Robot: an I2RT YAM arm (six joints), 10 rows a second.
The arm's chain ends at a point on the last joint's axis. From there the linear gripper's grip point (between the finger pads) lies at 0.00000 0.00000 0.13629 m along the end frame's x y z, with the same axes.
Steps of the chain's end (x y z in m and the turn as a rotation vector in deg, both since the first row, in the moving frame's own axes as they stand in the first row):
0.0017 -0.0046 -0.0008 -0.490 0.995 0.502
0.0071 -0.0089 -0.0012 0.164 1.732 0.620
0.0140 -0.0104 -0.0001 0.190 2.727 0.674
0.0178 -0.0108 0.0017 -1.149 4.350 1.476
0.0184 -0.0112 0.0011 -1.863 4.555 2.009
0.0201 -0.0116 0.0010 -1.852 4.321 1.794
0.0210 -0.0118 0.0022 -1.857 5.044 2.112
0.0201 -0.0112 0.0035 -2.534 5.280 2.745
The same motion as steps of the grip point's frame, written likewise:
0.0041 -0.0034 -0.0008 -0.490 0.995 0.502
0.0112 -0.0093 -0.0013 0.164 1.732 0.620
0.0205 -0.0108 -0.0003 0.190 2.727 0.674
0.0281 -0.0079 0.0013 -1.149 4.350 1.476
0.0291 -0.0066 0.0006 -1.863 4.555 2.009
0.0303 -0.0070 0.0005 -1.852 4.321 1.794
0.0329 -0.0072 0.0016 -1.857 5.044 2.112
0.0325 -0.0049 0.0028 -2.534 5.280 2.745

